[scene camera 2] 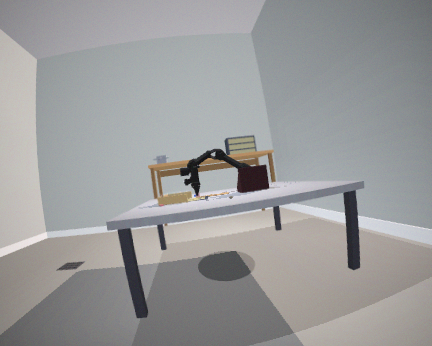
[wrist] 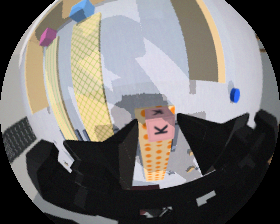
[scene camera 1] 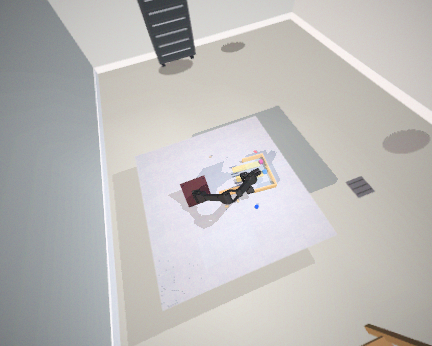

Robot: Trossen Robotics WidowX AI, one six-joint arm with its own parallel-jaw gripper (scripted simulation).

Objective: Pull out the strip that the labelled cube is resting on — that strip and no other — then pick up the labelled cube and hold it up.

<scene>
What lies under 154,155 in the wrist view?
An orange dotted strip.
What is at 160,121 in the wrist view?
A pale cube marked k.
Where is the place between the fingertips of my gripper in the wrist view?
157,119
</scene>
